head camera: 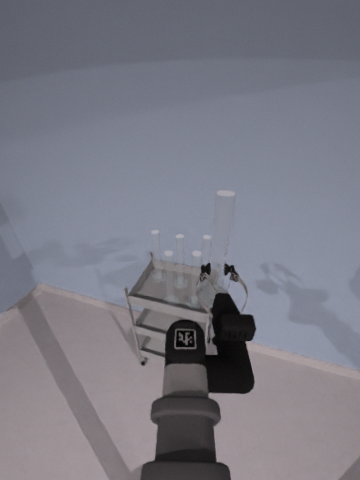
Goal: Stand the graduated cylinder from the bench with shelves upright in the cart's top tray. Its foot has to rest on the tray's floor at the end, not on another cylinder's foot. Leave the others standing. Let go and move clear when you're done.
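Frame: origin at the robot's base, x up, y left, z back, level; millimetres.
Seen in the pictures: hand at its tool point: (216, 266).
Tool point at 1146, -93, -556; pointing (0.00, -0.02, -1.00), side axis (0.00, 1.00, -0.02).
A point is followed by its place in that frame, as x, y, z.
A tall clear graduated cylinder (224, 220) {1310, -92, -524} stands upright between the fingertips of my gripper (218, 270) {1146, -93, -557}, which is shut on its lower part. It appears at the right side of the cart (145, 299) {701, 204, -825}, nearer to the camera than the others. Its foot shows faintly behind the fingers; its height above the tray and whether it is over the tray's floor cannot be told. Several slimmer-looking clear cylinders stand upright in the top tray: one at the back left (156, 247) {879, 158, -1044}, one at the back middle (180, 255) {859, 22, -996}, one at the back right (206, 249) {906, -116, -987}, and two nearer the front (169, 272) {869, 73, -845} (196, 267) {905, -56, -840}.
The cart has lower shelves (150, 322) {370, 222, -924} under the top tray. A blue wall (125, 190) {1144, 343, -1243} rises close behind it, with a corner at the left. My arm (185, 430) {1254, 0, -165} reaches over the pale floor (65, 410) {-28, 744, -564} and hides the cart's lower right part.
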